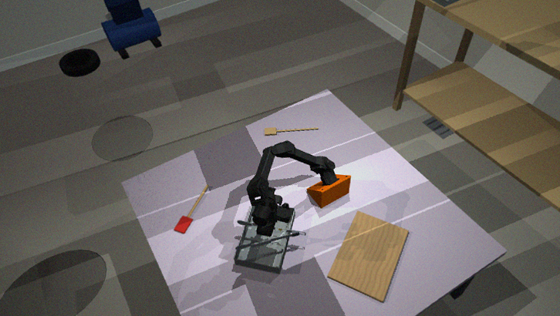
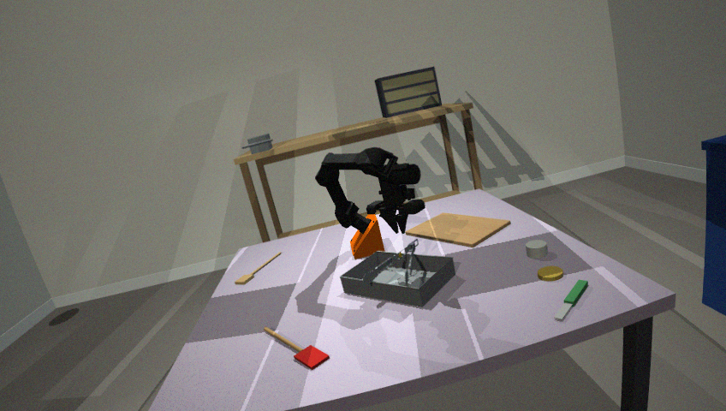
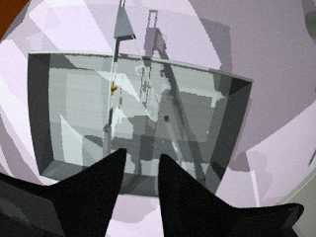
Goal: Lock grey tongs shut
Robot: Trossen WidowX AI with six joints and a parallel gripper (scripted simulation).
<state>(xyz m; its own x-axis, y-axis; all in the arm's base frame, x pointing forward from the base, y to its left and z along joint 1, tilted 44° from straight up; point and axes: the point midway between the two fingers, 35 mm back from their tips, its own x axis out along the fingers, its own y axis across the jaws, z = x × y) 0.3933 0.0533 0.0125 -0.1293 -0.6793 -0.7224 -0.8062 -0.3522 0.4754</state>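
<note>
The tongs arm lies 9 cm below my gripper tip and 4 cm ahead of it. From my gripper tip the other things lie so: white cylinder: 39 cm to the left, 14 cm below, 13 cm ahead; then wooden board: 31 cm to the left, 29 cm behind, 15 cm below; then roasting tin: 13 cm below, 4 cm to the right, 1 cm ahead.
</note>
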